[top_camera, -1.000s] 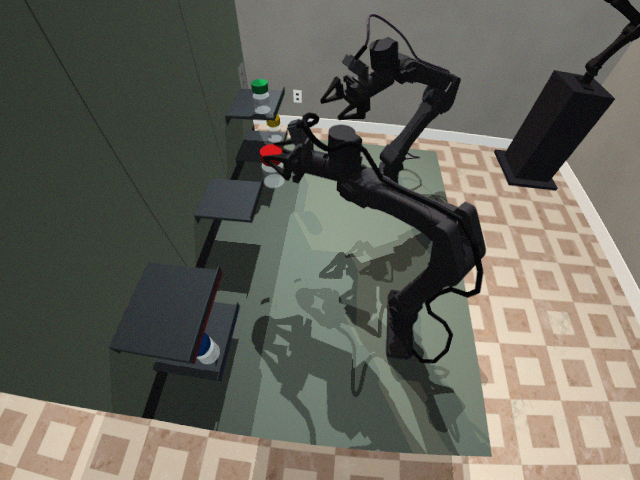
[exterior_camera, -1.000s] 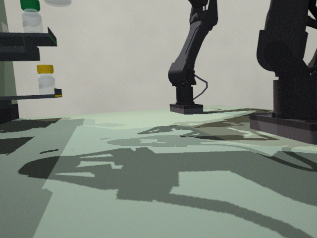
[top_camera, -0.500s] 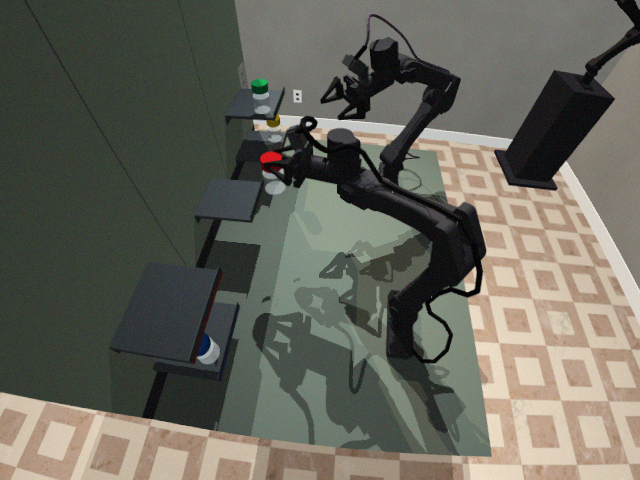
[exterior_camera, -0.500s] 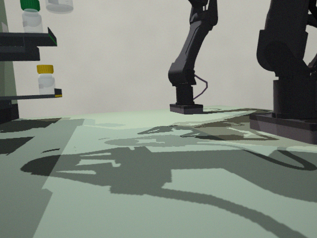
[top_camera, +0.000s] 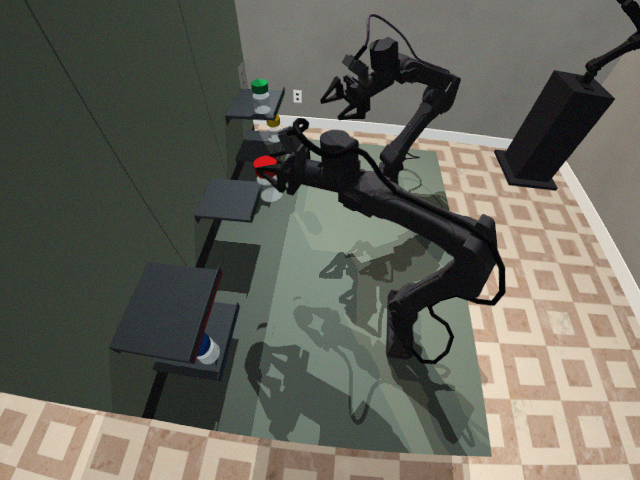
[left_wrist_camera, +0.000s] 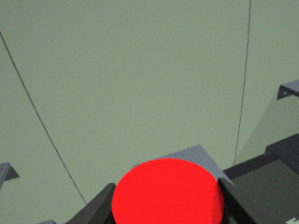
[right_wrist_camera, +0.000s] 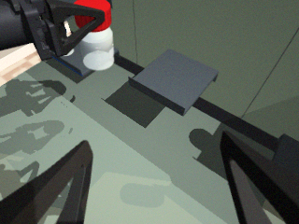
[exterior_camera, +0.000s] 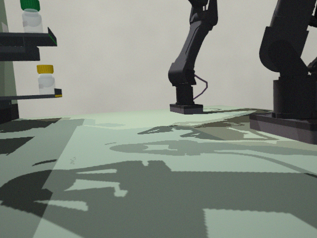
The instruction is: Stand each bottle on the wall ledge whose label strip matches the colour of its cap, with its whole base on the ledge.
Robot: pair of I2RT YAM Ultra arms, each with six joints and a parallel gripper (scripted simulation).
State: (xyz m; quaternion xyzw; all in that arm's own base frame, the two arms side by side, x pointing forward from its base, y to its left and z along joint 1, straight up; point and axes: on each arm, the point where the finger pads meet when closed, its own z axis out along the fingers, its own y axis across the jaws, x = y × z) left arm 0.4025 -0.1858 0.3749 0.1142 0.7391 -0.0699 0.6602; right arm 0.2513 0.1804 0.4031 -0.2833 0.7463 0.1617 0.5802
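Right now my left hand is 5 cm above the red-capped bottle. Also, from my left hand: blue-capped bottle 37 cm to the left, 26 cm below, 12 cm ahead; green-capped bottle 41 cm to the right, 11 cm ahead, 6 cm below; yellow-capped bottle 51 cm to the right, 26 cm below, 10 cm ahead.
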